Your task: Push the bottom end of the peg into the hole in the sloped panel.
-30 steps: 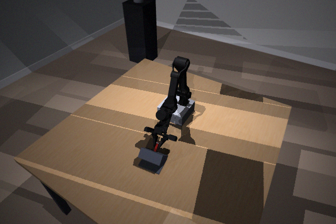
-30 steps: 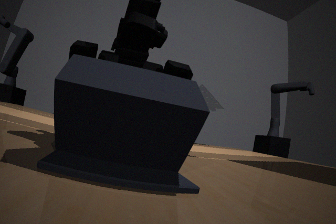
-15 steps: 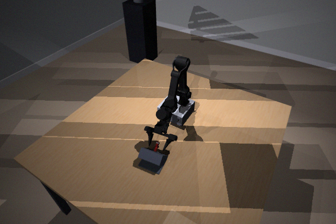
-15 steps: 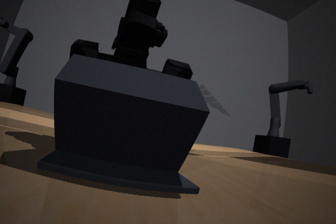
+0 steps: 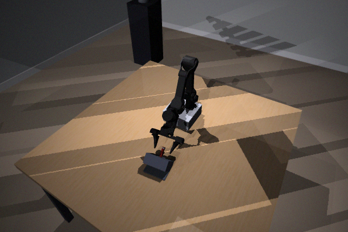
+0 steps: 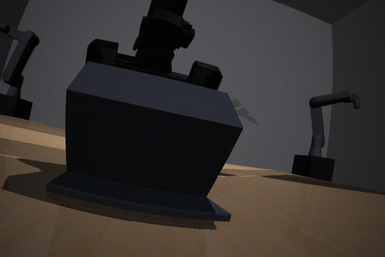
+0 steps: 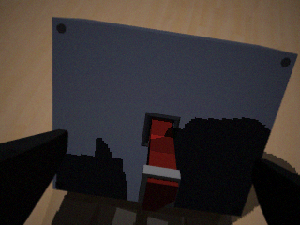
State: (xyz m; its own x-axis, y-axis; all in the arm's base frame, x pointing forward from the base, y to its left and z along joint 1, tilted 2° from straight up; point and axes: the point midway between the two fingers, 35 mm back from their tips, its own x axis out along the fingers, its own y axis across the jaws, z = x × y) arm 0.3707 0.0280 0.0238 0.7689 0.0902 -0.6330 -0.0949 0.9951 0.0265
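Right now my gripper tip is right at the peg. The rest, counted from my gripper tip: sloped panel 4 cm below, 4 cm ahead.
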